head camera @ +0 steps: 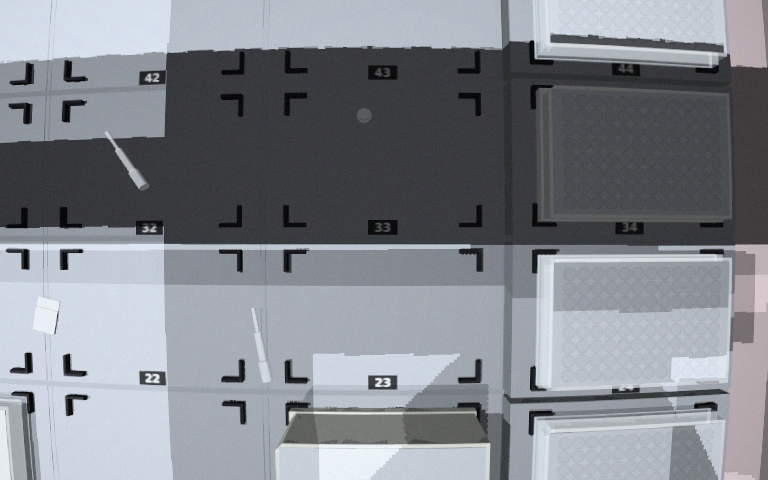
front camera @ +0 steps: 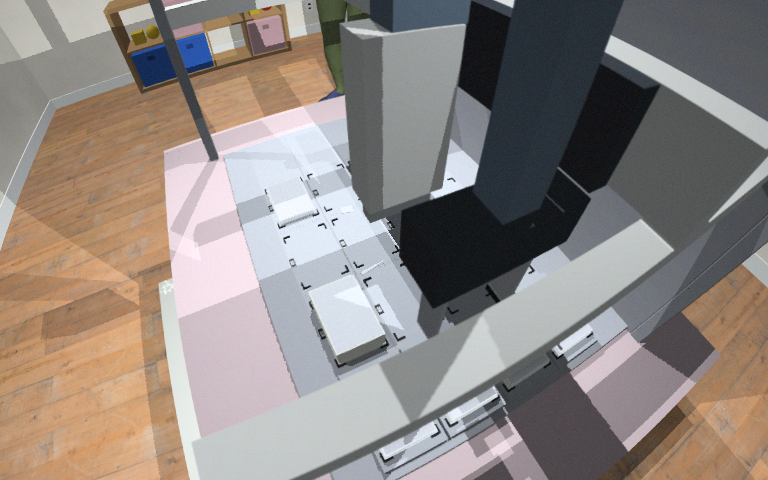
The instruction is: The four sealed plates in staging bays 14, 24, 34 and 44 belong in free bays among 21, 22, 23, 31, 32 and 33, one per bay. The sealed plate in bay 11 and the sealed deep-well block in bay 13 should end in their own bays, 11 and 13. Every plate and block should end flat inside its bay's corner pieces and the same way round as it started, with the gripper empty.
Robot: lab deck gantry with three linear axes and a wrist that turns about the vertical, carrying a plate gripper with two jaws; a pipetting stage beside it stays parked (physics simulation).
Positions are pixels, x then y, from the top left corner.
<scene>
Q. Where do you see a sealed plate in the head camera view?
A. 644,320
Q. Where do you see a sealed plate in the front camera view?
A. At 424,432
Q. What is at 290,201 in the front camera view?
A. A sealed plate.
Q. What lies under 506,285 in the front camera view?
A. My gripper.
</scene>
